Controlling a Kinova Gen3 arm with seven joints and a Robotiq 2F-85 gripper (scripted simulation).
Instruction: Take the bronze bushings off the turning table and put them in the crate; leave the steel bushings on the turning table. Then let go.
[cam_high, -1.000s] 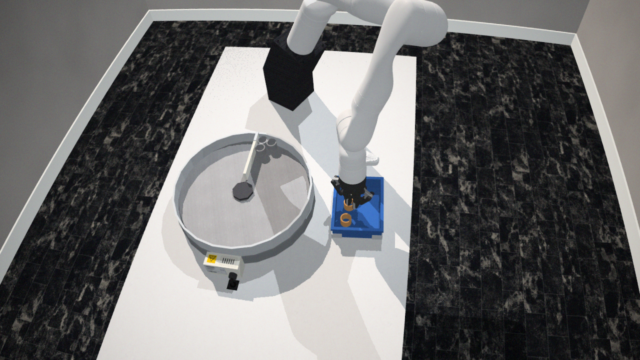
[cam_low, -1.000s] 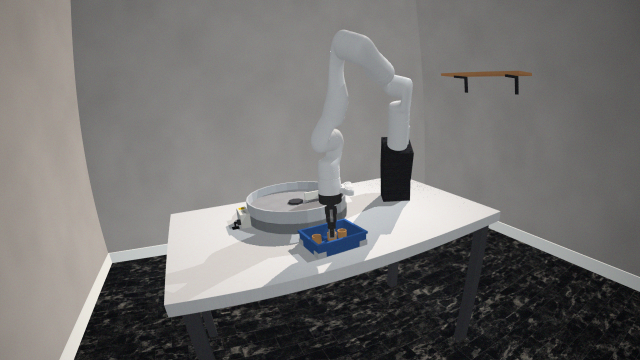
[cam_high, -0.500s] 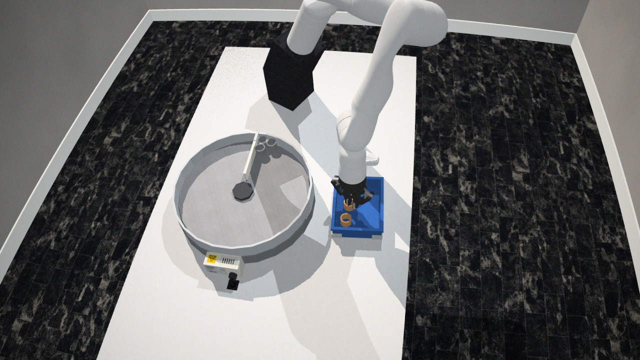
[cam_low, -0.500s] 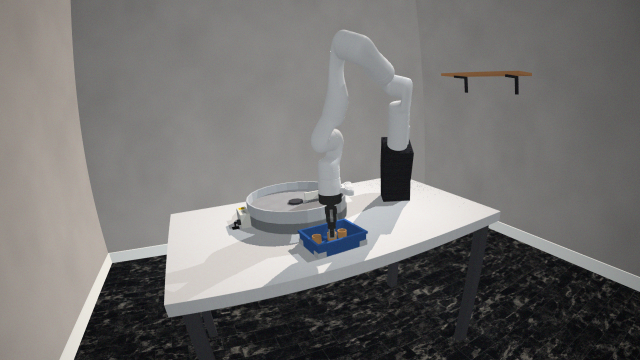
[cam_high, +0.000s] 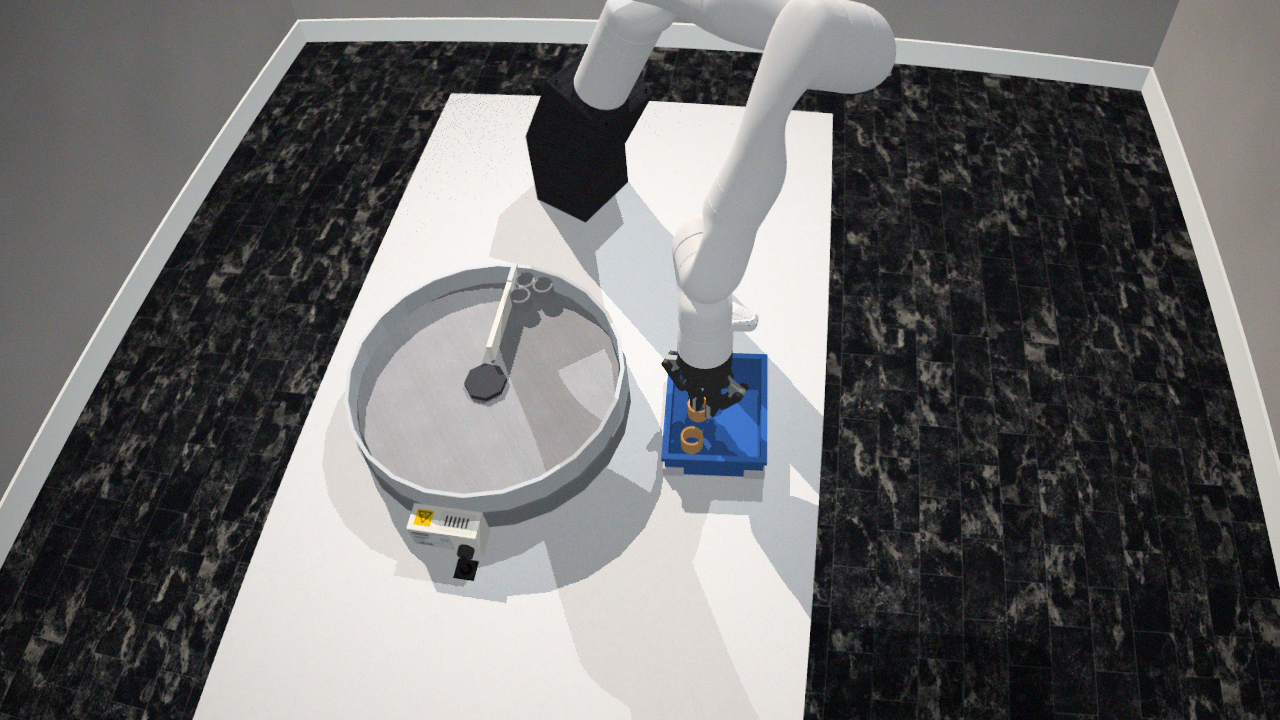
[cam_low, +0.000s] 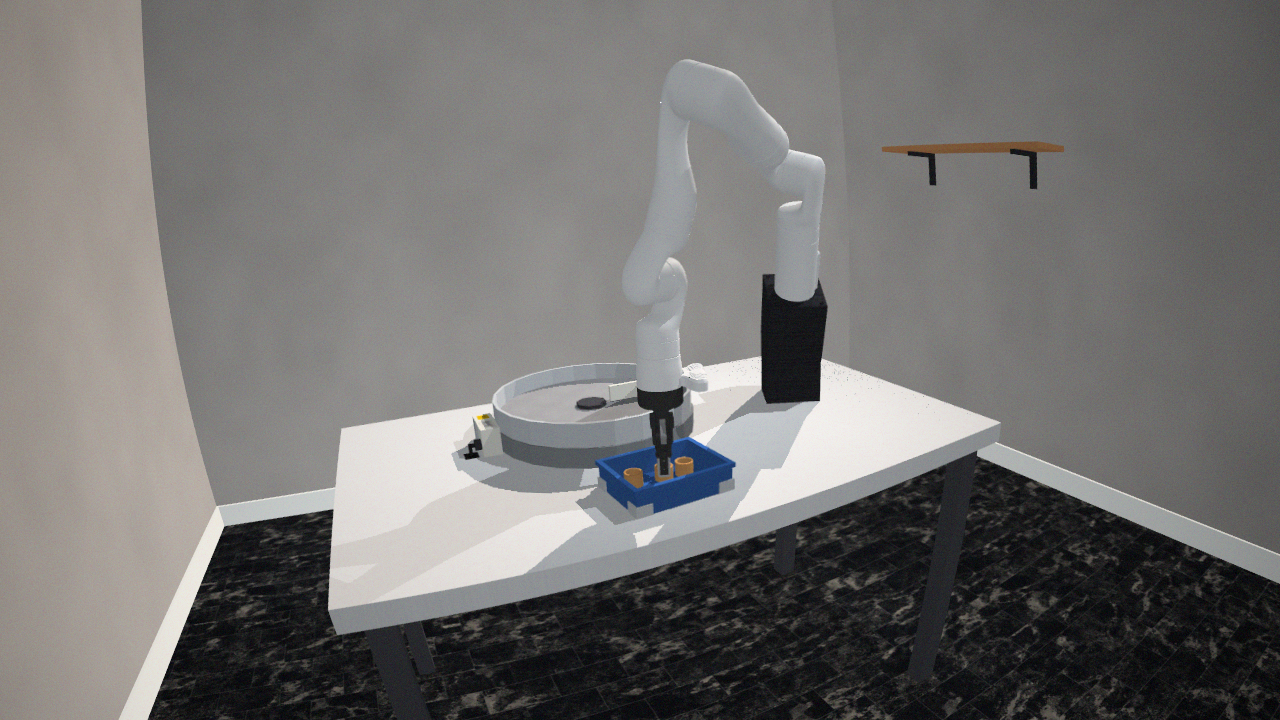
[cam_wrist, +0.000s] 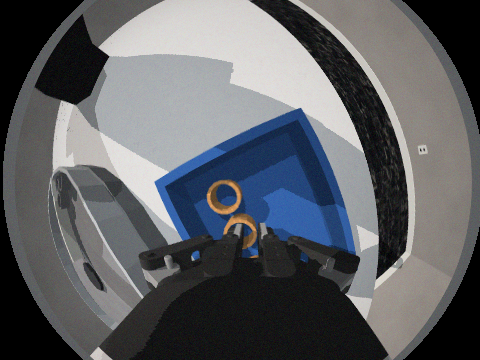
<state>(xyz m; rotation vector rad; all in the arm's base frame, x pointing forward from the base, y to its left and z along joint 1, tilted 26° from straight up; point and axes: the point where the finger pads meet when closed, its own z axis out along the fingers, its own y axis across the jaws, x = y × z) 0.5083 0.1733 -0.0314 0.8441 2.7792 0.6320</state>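
My gripper is now 2 cm to the right of the blue crate, 1 cm short of it and 1 cm above it. Round my hand: grey turning table (33 cm to the right, 3 cm behind, 1 cm above).
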